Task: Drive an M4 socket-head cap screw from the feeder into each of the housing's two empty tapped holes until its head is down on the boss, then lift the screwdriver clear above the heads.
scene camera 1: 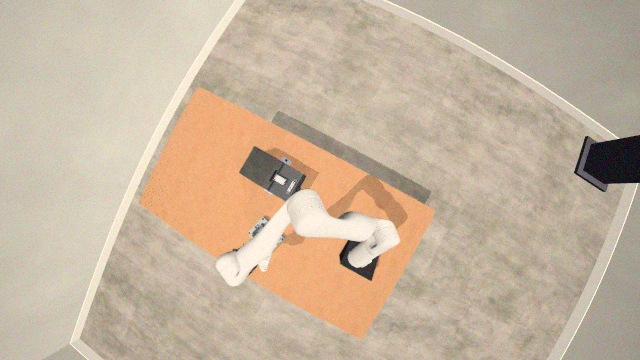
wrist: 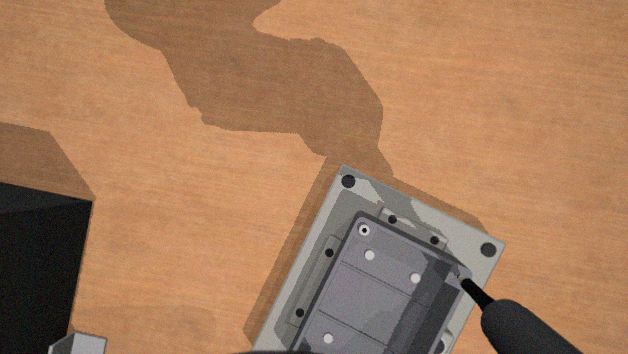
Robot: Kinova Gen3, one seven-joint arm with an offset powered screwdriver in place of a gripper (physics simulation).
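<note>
The grey housing (wrist: 350, 295) lies open side up on its light grey fixture plate (wrist: 465, 242) in the wrist view. The plate (scene camera 1: 257, 225) shows partly under the arm in the scene view. A silver socket-head screw (wrist: 364, 230) sits in the housing's upper-left corner boss. My screwdriver (wrist: 463, 282) has its dark bit at the upper-right corner boss. A small pale piece shows at its tip and covers the place of the hole; whether this is a screw held on the bit or one standing in the hole is unclear. In the scene view the arm hides the bit.
The dark feeder (scene camera 1: 260, 165) (wrist: 40, 255) stands on the orange table (scene camera 1: 200, 130), with a light metal part (wrist: 85, 344) near it in the wrist view. The white arm (scene camera 1: 345, 227) reaches over the table from its black base (scene camera 1: 369, 272). Arm shadow crosses the table beside the fixture.
</note>
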